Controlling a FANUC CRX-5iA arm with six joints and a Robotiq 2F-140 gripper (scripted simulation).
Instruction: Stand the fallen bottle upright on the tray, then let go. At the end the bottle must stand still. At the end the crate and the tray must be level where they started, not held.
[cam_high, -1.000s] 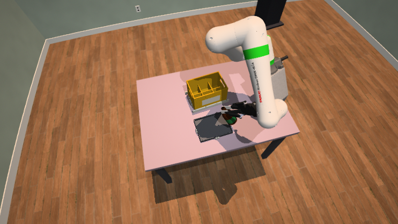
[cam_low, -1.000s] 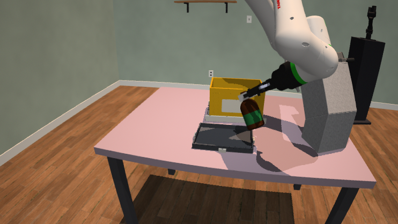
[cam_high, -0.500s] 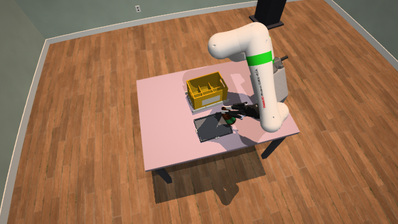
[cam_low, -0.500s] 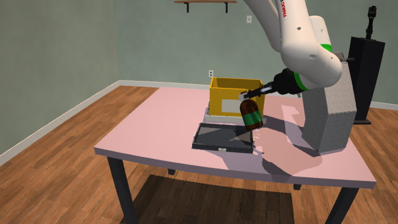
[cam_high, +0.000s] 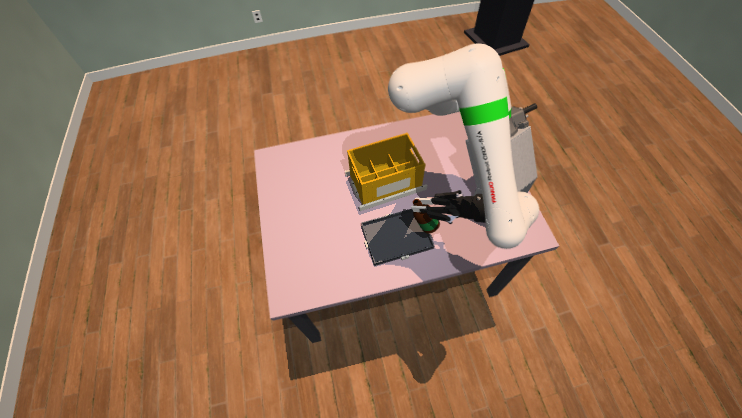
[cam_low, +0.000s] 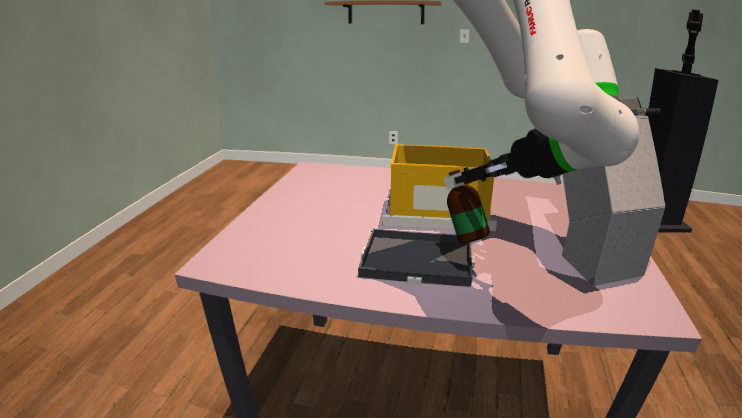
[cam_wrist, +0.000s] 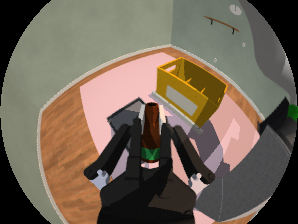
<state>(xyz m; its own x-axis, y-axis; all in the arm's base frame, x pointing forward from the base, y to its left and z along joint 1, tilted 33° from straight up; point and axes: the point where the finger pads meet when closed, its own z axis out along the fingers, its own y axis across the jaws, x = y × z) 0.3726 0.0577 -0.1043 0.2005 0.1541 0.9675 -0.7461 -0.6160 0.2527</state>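
The bottle is 60 mm below my hand, 10 mm to the left of it and 10 mm behind it. Round my hand: yellow crate: 280 mm to the right, 130 mm below, 10 mm ahead; tray: 200 mm below, 90 mm ahead, 20 mm to the right.
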